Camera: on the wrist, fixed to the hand. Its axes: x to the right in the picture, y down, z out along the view.
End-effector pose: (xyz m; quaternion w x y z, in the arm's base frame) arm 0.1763 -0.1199 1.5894 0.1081 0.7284 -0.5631 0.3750
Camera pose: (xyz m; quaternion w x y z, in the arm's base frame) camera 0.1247 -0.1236 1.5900 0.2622 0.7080 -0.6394 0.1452
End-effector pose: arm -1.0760 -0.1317 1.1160 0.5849 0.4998 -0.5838 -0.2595
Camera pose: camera -1.0705 -0.1075 1.1614 0.6454 0.3077 -0.5286 -0.4575
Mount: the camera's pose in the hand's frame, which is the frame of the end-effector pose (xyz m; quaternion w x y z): -0.0012 0.0476 -0.0202 0.9586 -0.2725 -0.0812 -0.0156
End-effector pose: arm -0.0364 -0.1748 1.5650 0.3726 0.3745 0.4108 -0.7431
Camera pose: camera 0.0102 -0.1749 1.5425 0.4810 0.1907 0.5719 -0.6366
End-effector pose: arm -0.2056 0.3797 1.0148 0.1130 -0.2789 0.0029 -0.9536
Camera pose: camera -0.2052 0.3324 0.9938 0.0177 -0.3756 0.2491 -0.8925
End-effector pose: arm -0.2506 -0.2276 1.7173 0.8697 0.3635 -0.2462 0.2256
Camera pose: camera -0.2734 -0.1827 1.7290 0.9163 0.1336 -0.3624 0.1061
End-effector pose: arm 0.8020 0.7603 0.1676 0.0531 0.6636 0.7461 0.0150
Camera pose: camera 0.8472 0.7657 0.1922 0.2925 0.6112 0.7171 0.1630
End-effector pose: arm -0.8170 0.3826 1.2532 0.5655 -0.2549 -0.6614 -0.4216
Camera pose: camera -0.7672 0.3902 1.2650 0.4124 -0.4224 -0.5690 -0.5725
